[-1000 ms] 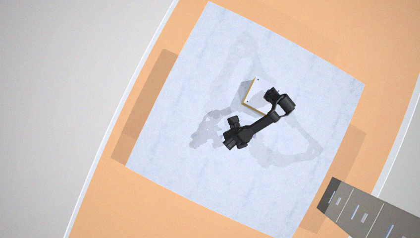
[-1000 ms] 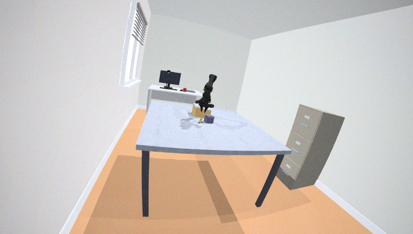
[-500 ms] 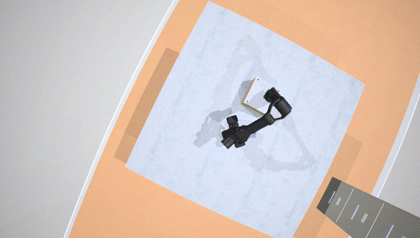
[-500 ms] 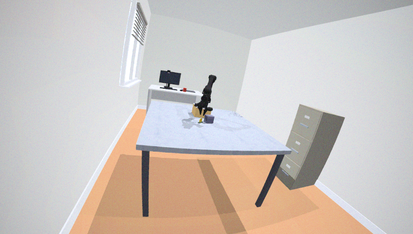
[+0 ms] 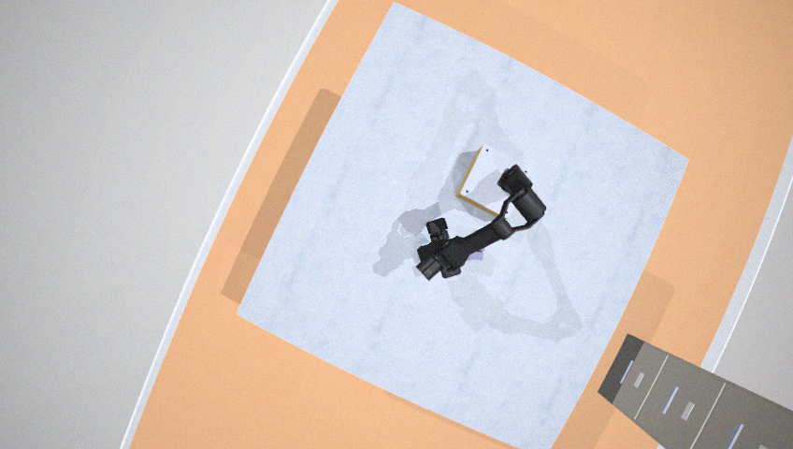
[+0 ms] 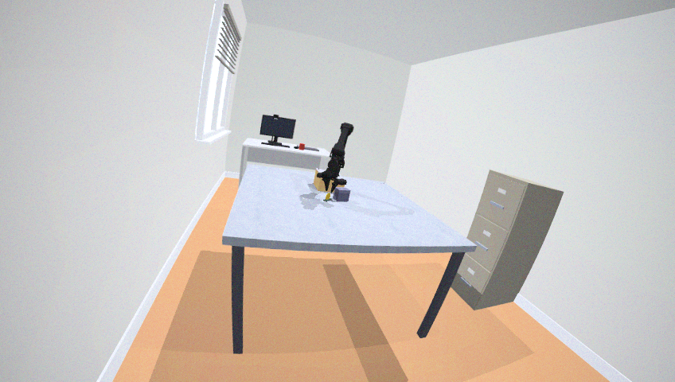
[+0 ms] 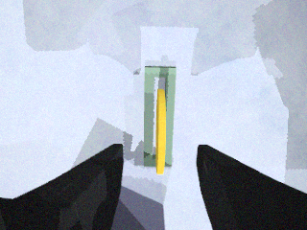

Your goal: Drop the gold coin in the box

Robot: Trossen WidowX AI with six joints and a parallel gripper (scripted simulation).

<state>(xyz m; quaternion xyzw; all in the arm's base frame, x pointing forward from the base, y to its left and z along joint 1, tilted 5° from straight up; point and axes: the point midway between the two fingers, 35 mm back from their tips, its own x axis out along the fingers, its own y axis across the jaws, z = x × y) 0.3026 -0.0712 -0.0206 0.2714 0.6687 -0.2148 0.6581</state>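
The thin gold coin is 3 cm below my gripper tip.
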